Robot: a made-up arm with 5 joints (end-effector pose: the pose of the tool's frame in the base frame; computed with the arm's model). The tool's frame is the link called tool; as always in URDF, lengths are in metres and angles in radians. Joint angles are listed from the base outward.
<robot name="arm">
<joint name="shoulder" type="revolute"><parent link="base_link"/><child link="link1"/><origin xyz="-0.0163 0.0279 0.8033"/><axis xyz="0 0 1"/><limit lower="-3.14" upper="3.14" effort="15" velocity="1.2"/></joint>
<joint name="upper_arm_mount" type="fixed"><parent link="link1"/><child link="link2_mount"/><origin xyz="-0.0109 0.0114 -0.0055"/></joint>
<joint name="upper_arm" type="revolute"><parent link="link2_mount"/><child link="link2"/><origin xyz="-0.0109 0.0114 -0.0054"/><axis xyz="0 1 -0.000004"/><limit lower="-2" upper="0.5" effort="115" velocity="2.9"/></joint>
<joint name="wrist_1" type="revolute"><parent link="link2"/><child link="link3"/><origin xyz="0.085 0.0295 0.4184"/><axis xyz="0 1 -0.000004"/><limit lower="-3.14" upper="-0.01" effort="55" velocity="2.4"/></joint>
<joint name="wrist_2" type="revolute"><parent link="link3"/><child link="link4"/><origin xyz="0.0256 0.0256 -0.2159"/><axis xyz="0 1 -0.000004"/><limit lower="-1.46" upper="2.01" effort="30" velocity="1.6"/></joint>
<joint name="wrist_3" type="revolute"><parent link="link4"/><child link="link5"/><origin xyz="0.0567 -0.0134 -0.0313"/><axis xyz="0 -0.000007 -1"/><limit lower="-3.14" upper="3.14" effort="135" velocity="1.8"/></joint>
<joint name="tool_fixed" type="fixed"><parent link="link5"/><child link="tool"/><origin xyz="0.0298 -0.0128 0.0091" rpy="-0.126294 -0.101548 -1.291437"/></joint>
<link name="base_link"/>
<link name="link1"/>
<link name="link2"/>
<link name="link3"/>
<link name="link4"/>
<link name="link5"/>
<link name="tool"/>
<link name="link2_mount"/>
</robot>
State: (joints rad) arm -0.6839 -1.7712 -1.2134 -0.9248 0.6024
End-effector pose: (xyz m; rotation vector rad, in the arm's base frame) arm -0.3874 0.3782 0.9742 -1.6266 2.2827 -0.8360
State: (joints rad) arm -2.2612 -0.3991 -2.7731 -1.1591 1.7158
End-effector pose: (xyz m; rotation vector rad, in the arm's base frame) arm 0.1227 0.1383 1.3973 0.7017 -1.9852 0.5049
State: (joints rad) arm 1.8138 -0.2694 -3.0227 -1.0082 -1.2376
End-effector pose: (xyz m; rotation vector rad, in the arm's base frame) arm -0.0635 -0.1494 1.3649 -1.7579 1.1750 1.2671
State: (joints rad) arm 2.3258 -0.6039 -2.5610 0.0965 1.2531
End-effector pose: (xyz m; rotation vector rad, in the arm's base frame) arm 0.1467 -0.1923 1.4264 1.8796 2.2211 0.0321
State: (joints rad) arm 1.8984 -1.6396 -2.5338 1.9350 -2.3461
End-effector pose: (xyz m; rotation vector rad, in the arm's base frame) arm 0.1044 -0.6217 0.9863 1.2046 -2.6194 1.1218
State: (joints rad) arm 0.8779 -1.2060 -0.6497 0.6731 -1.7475
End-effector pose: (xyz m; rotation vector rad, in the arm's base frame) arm -0.1781 -0.0165 1.1572 0.2357 -1.3923 1.0746
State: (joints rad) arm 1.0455 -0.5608 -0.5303 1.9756 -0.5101
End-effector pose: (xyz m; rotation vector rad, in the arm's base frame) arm -0.0398 0.1227 1.0321 -0.8091 0.4300 0.3108
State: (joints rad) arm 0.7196 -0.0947 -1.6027 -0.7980 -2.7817
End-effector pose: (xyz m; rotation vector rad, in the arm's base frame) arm 0.0926 0.2389 1.3074 -1.0405 -2.7044 0.7344
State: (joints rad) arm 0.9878 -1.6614 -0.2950 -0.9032 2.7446
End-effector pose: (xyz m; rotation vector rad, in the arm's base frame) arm -0.2206 -0.1642 0.9722 1.7046 2.4118 -0.3553
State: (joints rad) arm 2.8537 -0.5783 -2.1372 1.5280 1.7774
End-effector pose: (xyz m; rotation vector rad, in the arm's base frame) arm 0.0483 -0.0308 1.4234 0.0879 1.0781 -0.1298
